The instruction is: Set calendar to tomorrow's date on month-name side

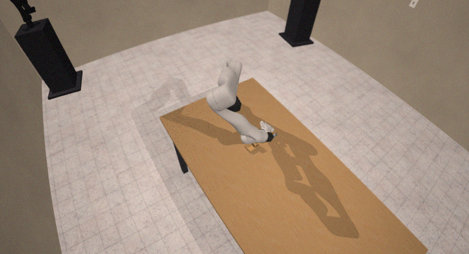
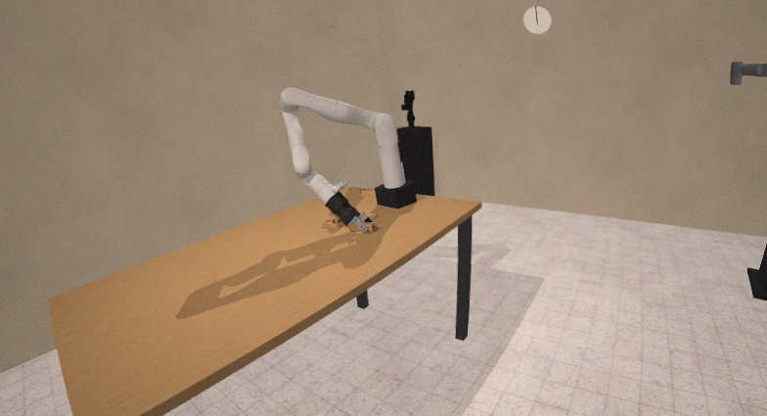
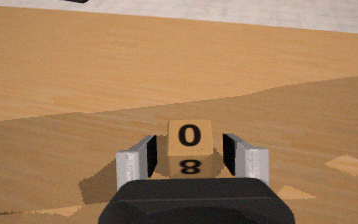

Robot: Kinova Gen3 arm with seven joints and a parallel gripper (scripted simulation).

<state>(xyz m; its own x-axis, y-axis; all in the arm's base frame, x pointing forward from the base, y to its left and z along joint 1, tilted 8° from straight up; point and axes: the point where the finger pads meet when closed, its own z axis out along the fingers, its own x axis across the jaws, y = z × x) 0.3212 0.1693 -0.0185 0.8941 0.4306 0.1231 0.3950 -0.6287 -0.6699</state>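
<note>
My gripper is now 10 mm to the right of the wooden date cube and 10 mm above it. The rest, counted from my hand: wooden tray 160 mm to the right, 40 mm ahead, 20 mm below.
</note>
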